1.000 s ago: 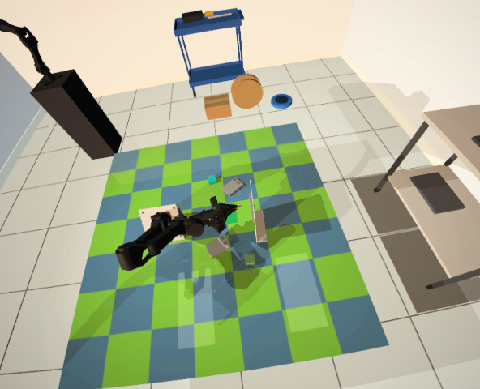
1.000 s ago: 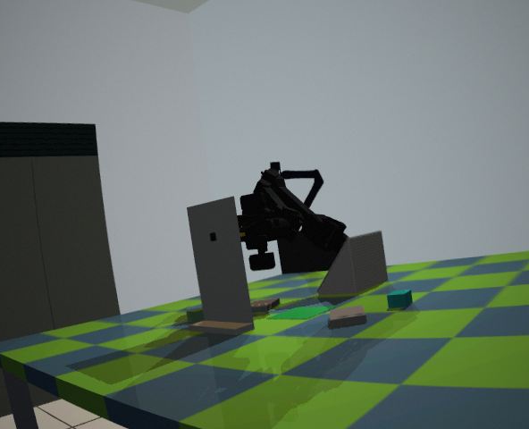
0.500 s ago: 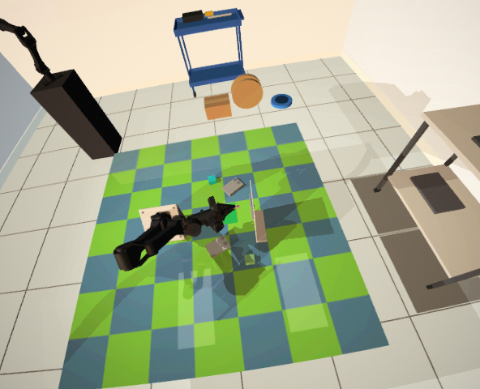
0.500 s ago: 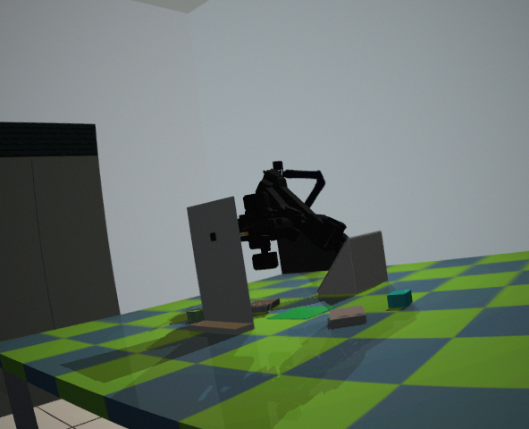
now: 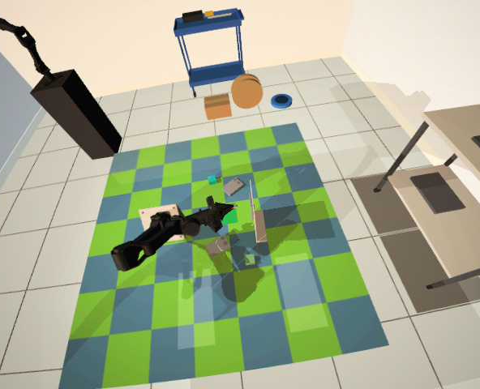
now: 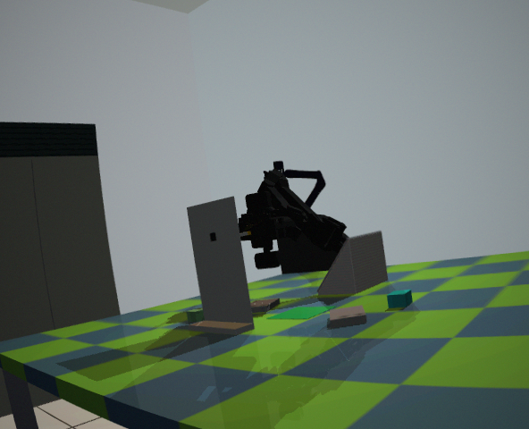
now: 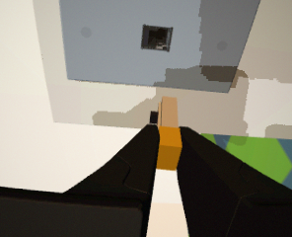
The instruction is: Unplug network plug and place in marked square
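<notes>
The marked square lies 6 cm behind my gripper tip, 8 cm to the left of it and 20 cm below it. From my gripper tip the other things lie so: orange network plug right at my gripper tip; then small green cube 4 cm ahead, 18 cm to the right, 19 cm below; then grey upright panel 9 cm ahead, 2 cm to the right, 7 cm below.
</notes>
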